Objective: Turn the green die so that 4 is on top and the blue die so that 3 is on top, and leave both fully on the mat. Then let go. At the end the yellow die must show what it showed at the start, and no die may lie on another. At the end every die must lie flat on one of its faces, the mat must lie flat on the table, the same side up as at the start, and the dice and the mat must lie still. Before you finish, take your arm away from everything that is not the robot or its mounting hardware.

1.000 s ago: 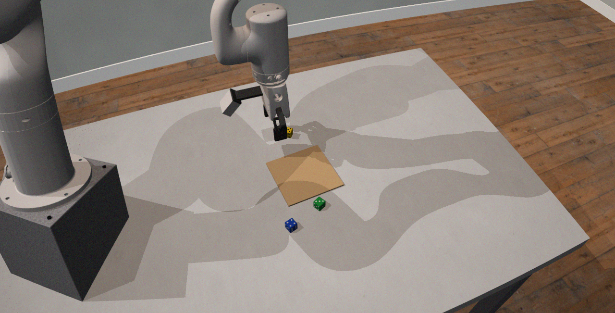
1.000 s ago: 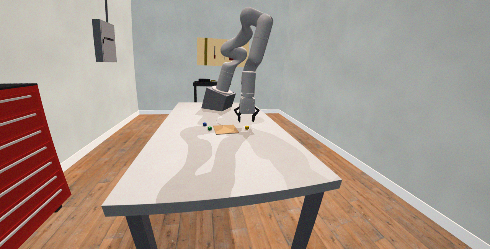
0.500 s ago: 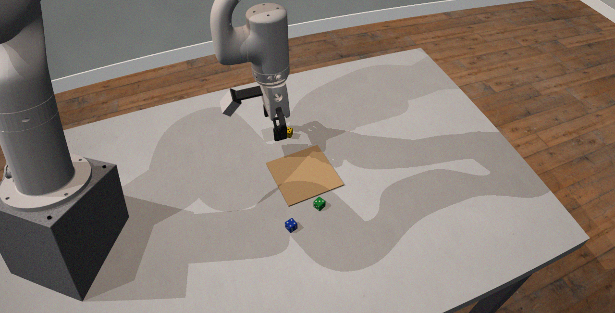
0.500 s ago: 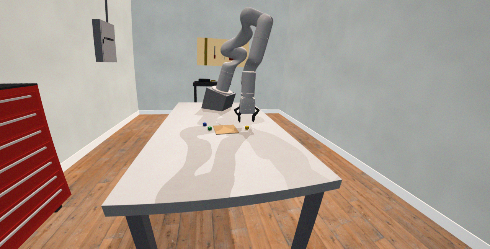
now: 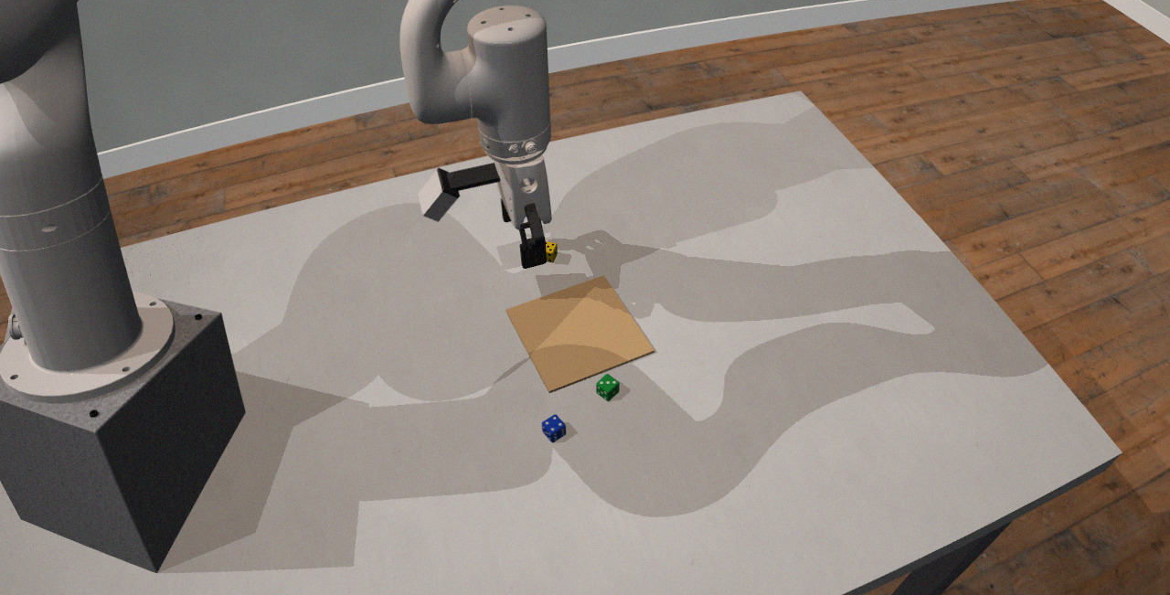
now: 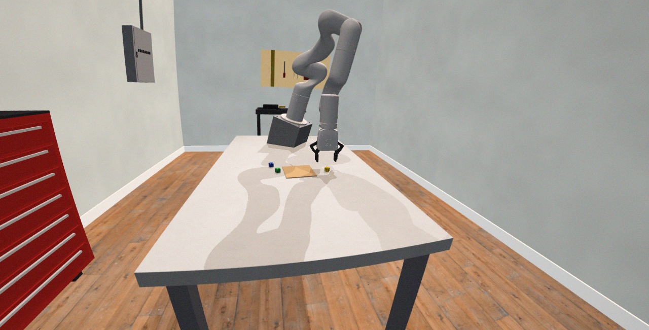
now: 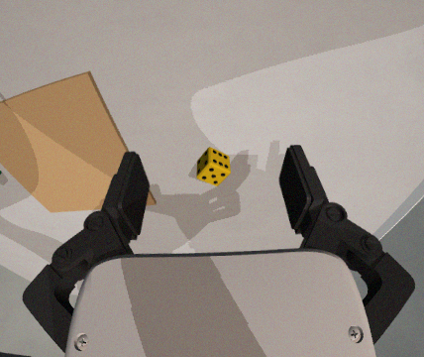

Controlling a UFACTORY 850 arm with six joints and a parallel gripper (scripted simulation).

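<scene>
Right now the yellow die is 4 cm below my hand and 3 cm ahead of it. The rest, counted from my hand: blue die (27 cm to the right, 4 cm below, 1 cm behind); then tan mat (13 cm to the right, 5 cm below, 4 cm ahead); then green die (23 cm to the right, 6 cm ahead, 4 cm below).
</scene>
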